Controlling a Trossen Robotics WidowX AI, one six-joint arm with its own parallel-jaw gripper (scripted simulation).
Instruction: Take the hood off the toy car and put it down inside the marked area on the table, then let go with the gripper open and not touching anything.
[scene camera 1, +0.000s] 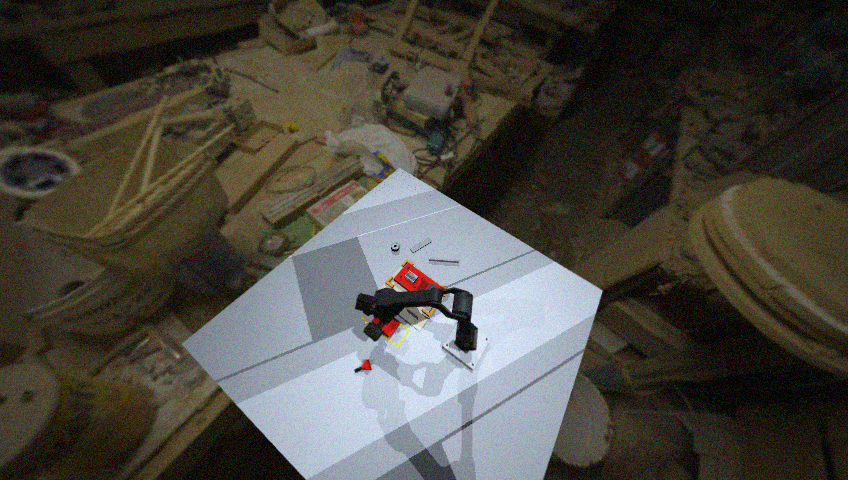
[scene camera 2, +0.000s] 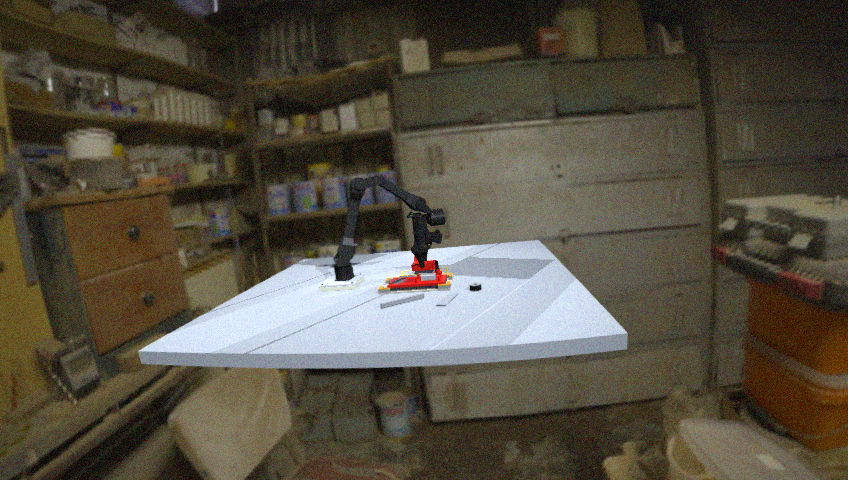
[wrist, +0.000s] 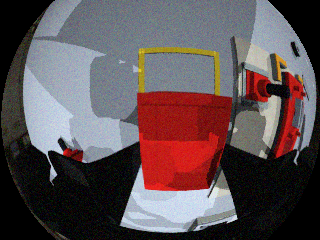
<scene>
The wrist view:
my gripper: 182, 147
red hood: 182, 135, held by my gripper
red toy car: 286, 135
</scene>
